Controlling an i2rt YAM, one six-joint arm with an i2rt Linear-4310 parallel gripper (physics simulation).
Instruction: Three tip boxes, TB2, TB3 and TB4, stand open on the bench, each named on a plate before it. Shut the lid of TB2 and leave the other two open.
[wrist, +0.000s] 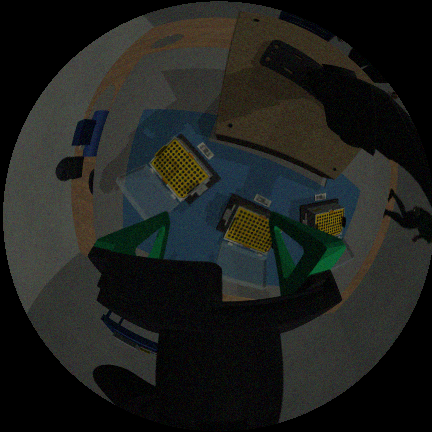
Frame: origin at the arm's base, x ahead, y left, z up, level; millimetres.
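Where they show: gripper, fingertip midpoint: (218, 216); arm's base, origin of the base link: (320, 83).
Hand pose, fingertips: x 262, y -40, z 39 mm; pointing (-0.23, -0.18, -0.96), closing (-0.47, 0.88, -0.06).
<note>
Things, the pixels of their top centre, and the offset from my fingertips. "spot": a spot on its surface instead. Level surfaces: height alone.
- blue mat, its level: 232 mm down
- left box, middle of its top: (174, 168) 108 mm right, 6 mm ahead, 157 mm down
- middle box, middle of its top: (255, 235) 107 mm left, 52 mm ahead, 157 mm down
- right box, middle of its top: (332, 226) 297 mm left, 69 mm back, 157 mm down
- left lid, surface spot: (150, 191) spot: 134 mm right, 69 mm ahead, 144 mm down
- middle lid, surface spot: (242, 264) spot: 116 mm left, 122 mm ahead, 138 mm down
- right lid, surface spot: (344, 259) spot: 372 mm left, 23 mm back, 101 mm down
Three open tip boxes with yellow perforated tops stand on a blue mat (192, 245): the left box (180, 169), the middle box (249, 230) and the right box (329, 222). Each clear lid hangs open on the side away from its name plate: the left lid (150, 191), the middle lid (242, 264) and the right lid (344, 259). The name plates (205, 150) (262, 200) (320, 197) are too blurred to tell which is TB2, TB3 or TB4. My gripper (218, 216) is open and empty, above the mat. Its right finger partly covers the middle box's right edge.
A brown board (280, 115) on the far side bears the dark arm base (290, 62), with the arm reaching right. A blue object (96, 134) and a dark round object (70, 168) are at the left table edge. A person (415, 217) is at the right.
</note>
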